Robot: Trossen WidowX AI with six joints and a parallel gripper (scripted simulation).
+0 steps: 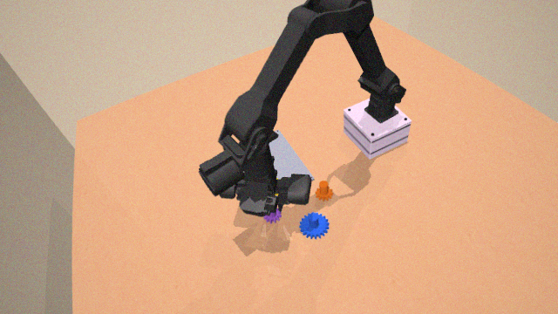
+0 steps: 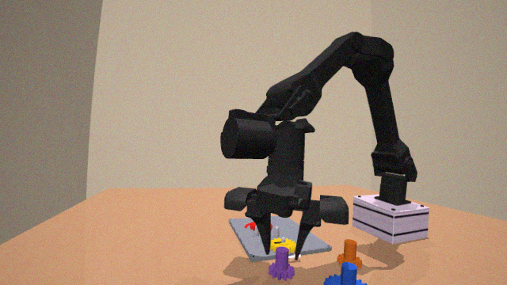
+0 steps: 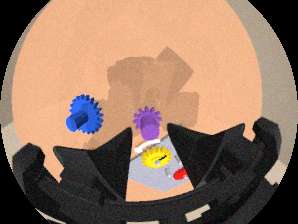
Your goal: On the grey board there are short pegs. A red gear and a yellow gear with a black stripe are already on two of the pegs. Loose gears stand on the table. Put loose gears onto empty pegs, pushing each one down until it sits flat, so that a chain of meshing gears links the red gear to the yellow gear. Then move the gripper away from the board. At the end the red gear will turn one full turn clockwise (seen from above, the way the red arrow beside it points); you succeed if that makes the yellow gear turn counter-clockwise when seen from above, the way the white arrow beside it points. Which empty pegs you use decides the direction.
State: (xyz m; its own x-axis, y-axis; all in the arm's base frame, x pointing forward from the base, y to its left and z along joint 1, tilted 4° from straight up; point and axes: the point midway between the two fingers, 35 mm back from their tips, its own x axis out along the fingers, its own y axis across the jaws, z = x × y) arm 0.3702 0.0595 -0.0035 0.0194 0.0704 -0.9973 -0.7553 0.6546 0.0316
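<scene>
The white arrow lies 30 mm to the right of my gripper tip, 30 mm behind it and 20 mm below it. Round my gripper tip: yellow gear 60 mm to the right, 40 mm behind, 10 mm below; then purple gear 10 mm below; then blue gear 80 mm to the left, 60 mm behind, 10 mm below.
</scene>
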